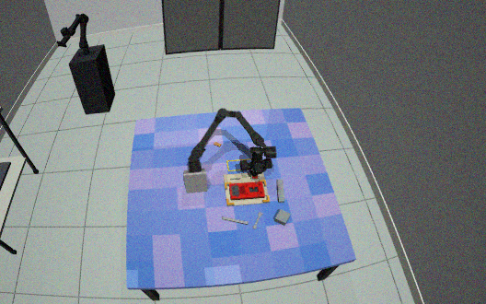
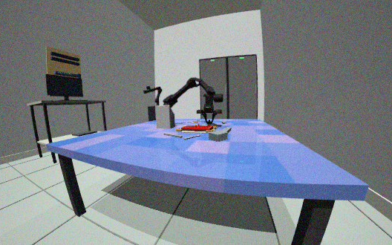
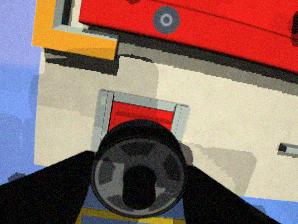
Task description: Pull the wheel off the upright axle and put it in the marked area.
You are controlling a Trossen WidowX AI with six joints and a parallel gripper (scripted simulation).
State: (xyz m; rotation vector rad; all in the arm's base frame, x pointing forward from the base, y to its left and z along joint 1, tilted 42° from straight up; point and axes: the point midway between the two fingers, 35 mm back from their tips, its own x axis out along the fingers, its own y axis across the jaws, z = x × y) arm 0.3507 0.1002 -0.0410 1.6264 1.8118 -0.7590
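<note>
The wheel is right at my gripper tip. The rest, counted from my gripper tip: beige base plate (10 cm to the right, 5 cm behind, 3 cm below).
</note>
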